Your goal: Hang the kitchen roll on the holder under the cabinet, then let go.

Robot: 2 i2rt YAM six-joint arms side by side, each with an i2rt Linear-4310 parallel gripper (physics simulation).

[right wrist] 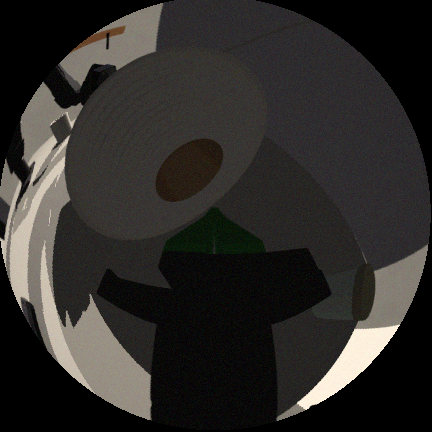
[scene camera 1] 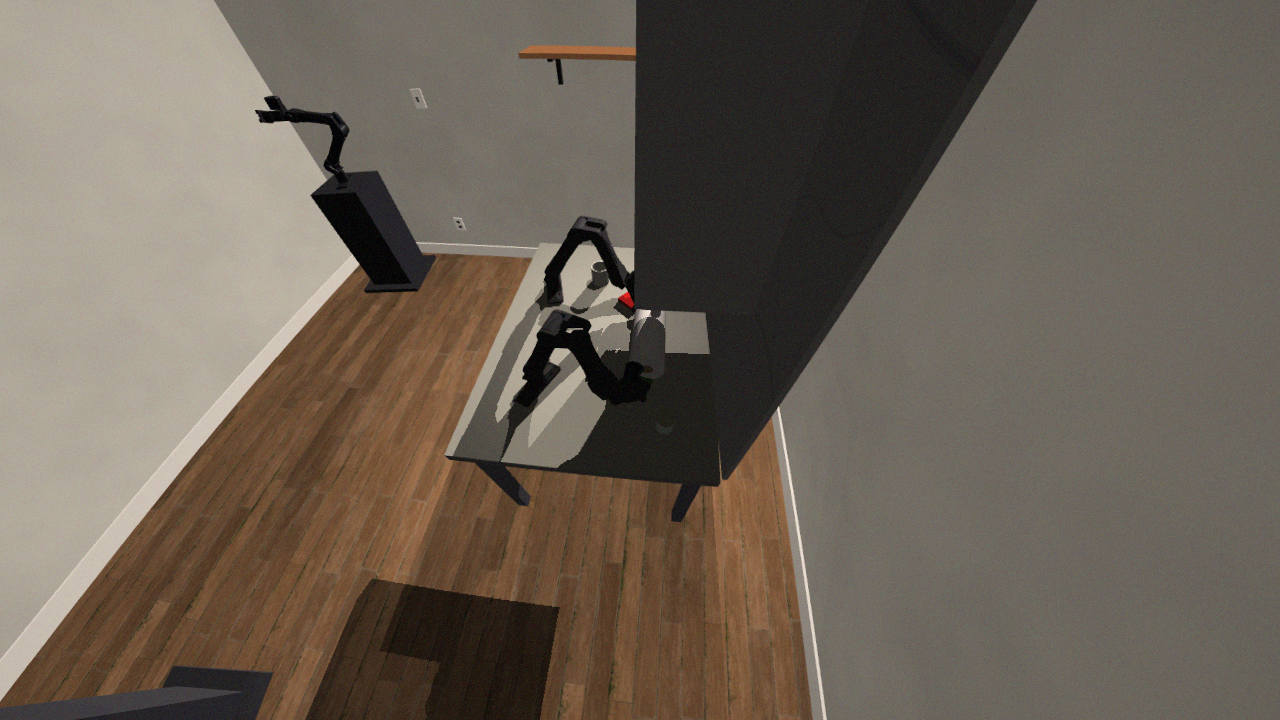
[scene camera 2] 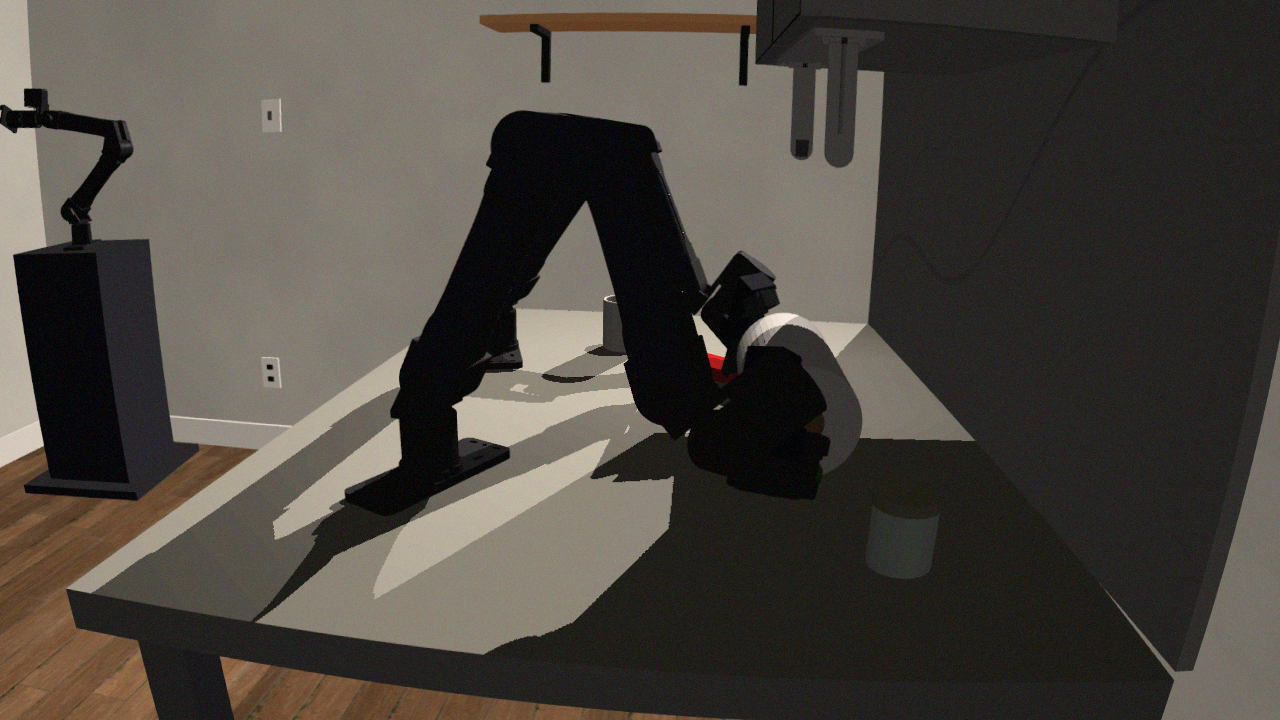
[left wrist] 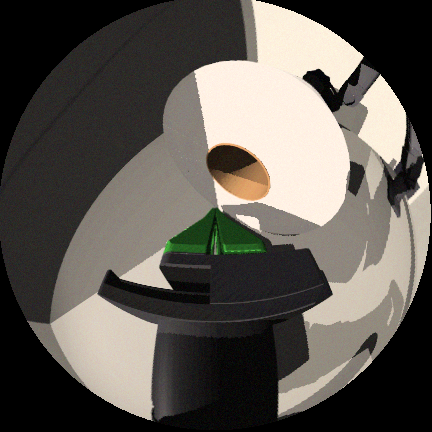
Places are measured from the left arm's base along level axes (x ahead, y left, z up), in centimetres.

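Pixels of known places: left gripper, fingertip midpoint: [left wrist: 214,212]; right gripper, fingertip midpoint: [right wrist: 213,212] [scene camera 1: 651,380] [scene camera 2: 819,476]; left arm's base, link origin: [scene camera 1: 554,289] [scene camera 2: 498,353]; right arm's base, link origin: [scene camera 1: 538,383] [scene camera 2: 431,477] [left wrist: 392,193].
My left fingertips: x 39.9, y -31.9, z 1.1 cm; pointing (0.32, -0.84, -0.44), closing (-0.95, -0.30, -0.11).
Observation:
Ahead of a thing's pixels: the offset from my left fingertips to its top centre. "*": to the spot under its first point.
The white kitchen roll {dy -13.6, dx -5.7, dz +11.8 cm} [scene camera 1: 648,340] [scene camera 2: 841,402] [left wrist: 285,110] [right wrist: 120,130], with a brown core, lies on its side between my grippers, low at the table; whether it touches the table is unclear. My left gripper [left wrist: 214,212] is shut and empty, its green tips by the lower edge of the roll's far end; in scene camera 2 its tips are hidden. My right gripper [scene camera 2: 818,474] [right wrist: 213,212] is shut and empty, its tips by the lower edge of the near end. The holder's two hanging arms [scene camera 2: 802,111] [scene camera 2: 840,111] are under the cabinet [scene camera 2: 948,44], above the roll and apart from it.
A lidded jar {dy -47.0, dx -7.9, dz +5.9 cm} [scene camera 1: 664,428] [scene camera 2: 901,544] [right wrist: 365,292] stands near the roll's near end. A grey cup {* dy +29.2, dx -19.0, dz +6.1 cm} [scene camera 1: 598,274] [scene camera 2: 612,324] and a red object {dy +15.1, dx -7.1, dz +0.9 cm} [scene camera 1: 626,300] [scene camera 2: 719,367] are beyond. A dark panel [scene camera 2: 1056,268] borders the table. A wooden shelf [scene camera 1: 577,52] [scene camera 2: 617,24] is on the wall.

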